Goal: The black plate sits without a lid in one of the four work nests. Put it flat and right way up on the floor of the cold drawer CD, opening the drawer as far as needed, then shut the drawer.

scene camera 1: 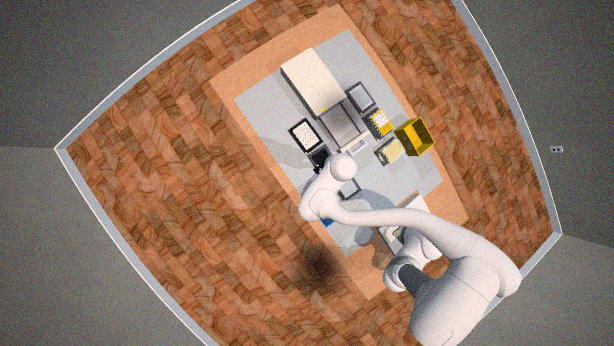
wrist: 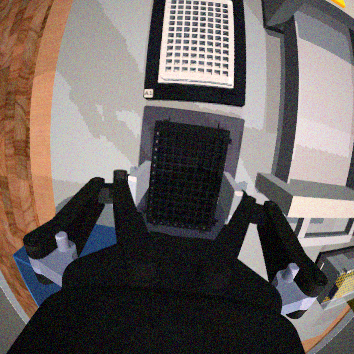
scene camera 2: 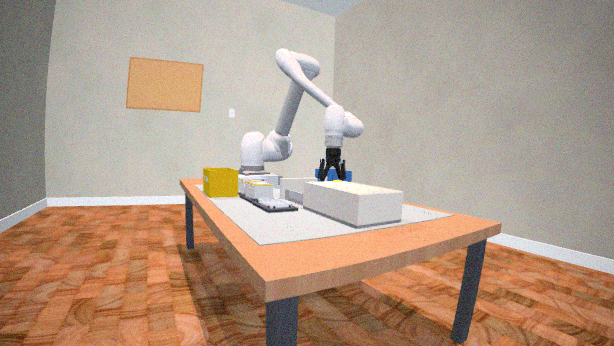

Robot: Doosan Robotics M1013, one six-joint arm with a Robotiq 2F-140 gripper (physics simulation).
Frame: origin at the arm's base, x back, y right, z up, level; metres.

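Seen in the pictures: gripper, fingertip midpoint: [wrist: 185, 177]; arm's base, link origin: [scene camera 1: 409, 232] [scene camera 2: 252, 173].
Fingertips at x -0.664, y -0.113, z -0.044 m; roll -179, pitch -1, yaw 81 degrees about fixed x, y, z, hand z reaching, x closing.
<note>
Pixels of each thing's top centre, then the offset from my fingertips to it. "spot": a spot on its surface instead.
- black plate, top centre: [wrist: 185, 180] [scene camera 1: 324, 162] dz +0.013, dx +0.000, dy +0.000 m
- dark grey nest, surface spot: [wrist: 235, 140] spot: dz -0.002, dx -0.045, dy +0.061 m
- drawer, surface spot: [wrist: 320, 115] [scene camera 1: 339, 128] spot: dz +0.004, dx -0.085, dy +0.186 m
- white cabinet, top centre: [scene camera 2: 350, 185] [scene camera 1: 314, 80] dz +0.092, dx -0.358, dy +0.229 m
- white gridded plate, top centre: [wrist: 198, 32] [scene camera 1: 306, 135] dz +0.013, dx -0.174, dy +0.020 m
- yellow bin, top centre: [scene camera 2: 219, 169] [scene camera 1: 420, 136] dz +0.106, dx +0.238, dy +0.492 m
- grey tray, top centre: [scene camera 2: 274, 200] [scene camera 1: 361, 97] dz +0.013, dx -0.134, dy +0.404 m
- blue object, top centre: [wrist: 69, 316] [scene camera 1: 326, 207] [scene camera 2: 333, 169] dz +0.106, dx +0.163, dy -0.153 m
The black plate [wrist: 190, 170] [scene camera 1: 320, 157] lies flat and without a lid at the dark grey nest [wrist: 235, 140], in the wrist view's middle. My gripper [wrist: 185, 177] [scene camera 2: 333, 178] points down, shut on the plate, with one pad at each long side. Whether the plate rests in the nest or is slightly raised cannot be told. A drawer [wrist: 320, 115] [scene camera 1: 340, 125] stands open from the white cabinet [scene camera 1: 312, 82] [scene camera 2: 350, 200], right of the plate in the wrist view. The visible part of its floor is bare. A CD label is not legible.
A white gridded plate [wrist: 198, 45] [scene camera 1: 305, 136] sits on a black base just beyond the nest. A yellow bin [scene camera 1: 416, 137] [scene camera 2: 220, 182], yellow-marked plates [scene camera 1: 381, 121] [scene camera 1: 392, 150] and a grey tray [scene camera 1: 361, 96] stand across the drawer. A blue object [wrist: 100, 235] [scene camera 1: 326, 221] lies near the table edge.
</note>
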